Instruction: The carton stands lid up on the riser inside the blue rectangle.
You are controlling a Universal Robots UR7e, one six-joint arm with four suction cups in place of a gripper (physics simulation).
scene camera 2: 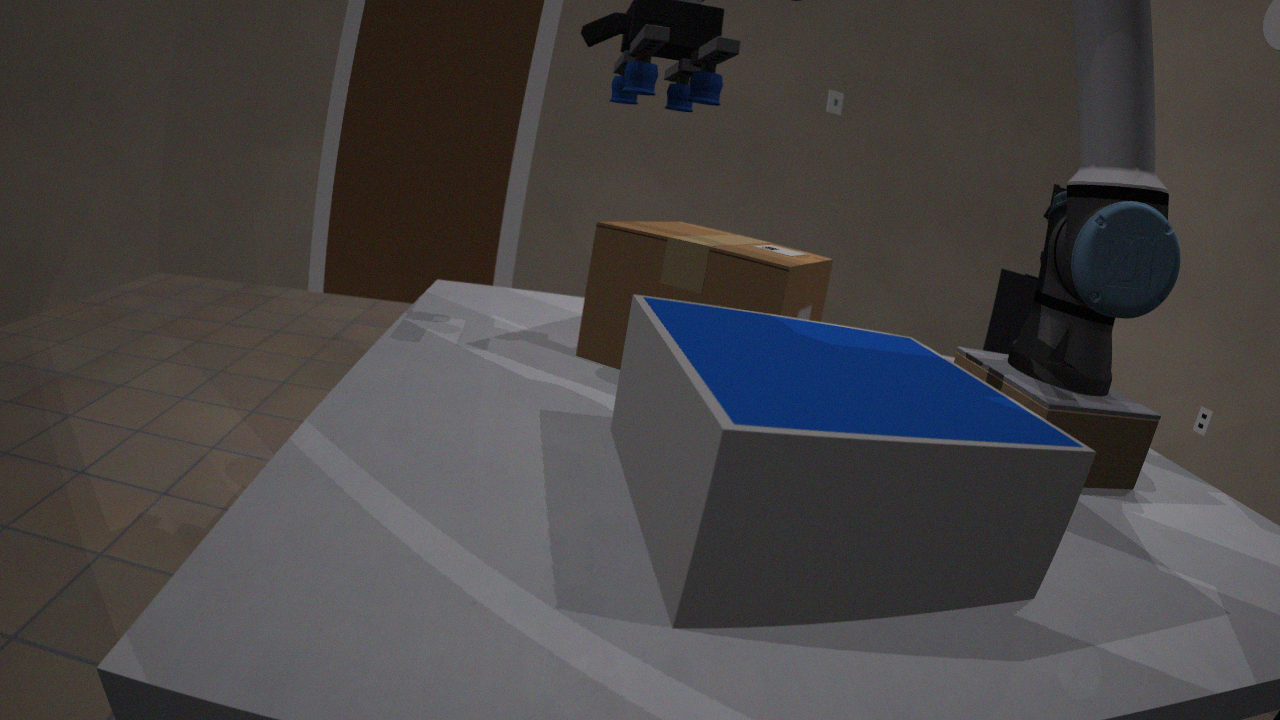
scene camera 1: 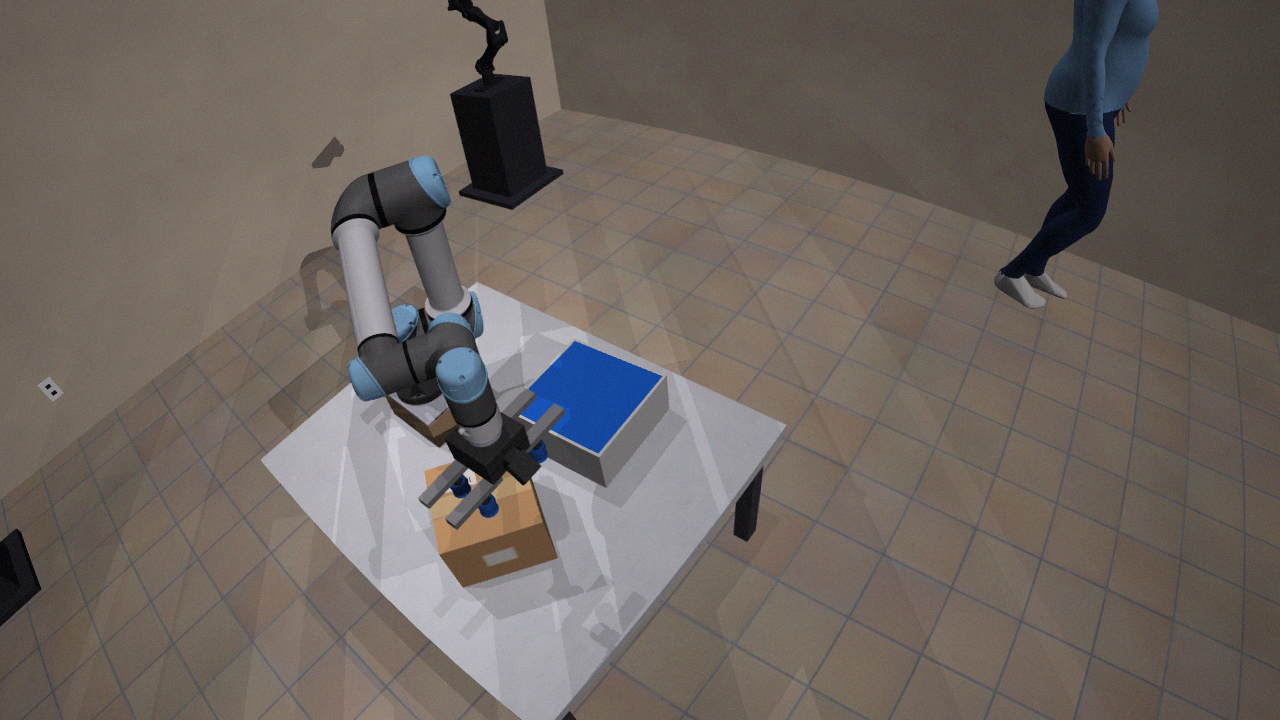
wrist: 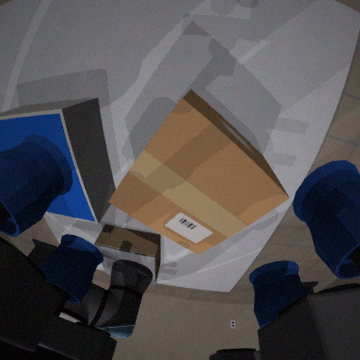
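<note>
The brown carton [scene camera 1: 483, 535] [scene camera 2: 626, 286] [wrist: 215, 165] stands on the table beside the riser, its taped face with the barcode label upward. The riser [scene camera 1: 640, 429] [scene camera 2: 877, 528] [wrist: 87, 160] is a grey box. The blue rectangle [scene camera 1: 595, 394] [scene camera 2: 850, 376] [wrist: 75, 200] covers its top inside a thin pale rim, and nothing stands on it. My gripper [scene camera 1: 499, 470] [scene camera 2: 664, 87] [wrist: 182, 216] is open, its four blue cups pointing down. It hangs well above the carton with a wide gap and touches nothing. In scene camera 1 it hides part of the carton's top.
The white table [scene camera 1: 313, 456] [scene camera 2: 358, 501] carries the carton, the riser and the arm's brown base box [scene camera 2: 1109, 447] [wrist: 130, 242]. The base box is near the carton's labelled side. A person [scene camera 1: 1105, 71] and a black pedestal [scene camera 1: 501, 143] with a small arm stand away from the table.
</note>
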